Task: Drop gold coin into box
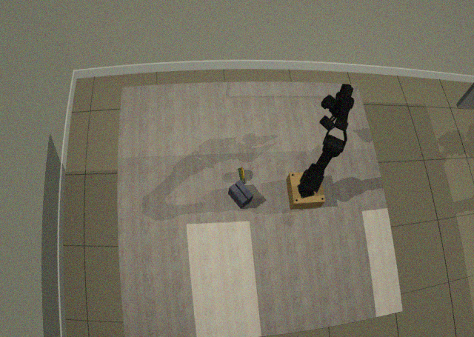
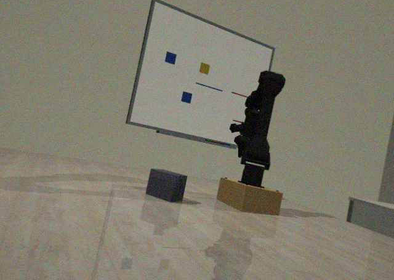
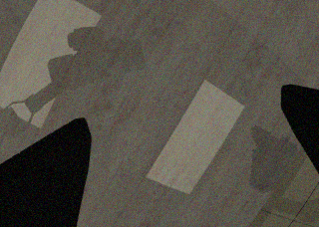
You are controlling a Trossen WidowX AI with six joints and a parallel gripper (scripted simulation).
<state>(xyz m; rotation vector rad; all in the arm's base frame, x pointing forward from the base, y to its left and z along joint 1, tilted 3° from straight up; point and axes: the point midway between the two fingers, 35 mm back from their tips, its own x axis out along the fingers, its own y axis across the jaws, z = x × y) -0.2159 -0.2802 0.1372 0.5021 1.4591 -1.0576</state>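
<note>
The gold coin is 47 cm ahead of my gripper tip, 14 cm below it and 12 cm to the left of it.
</note>
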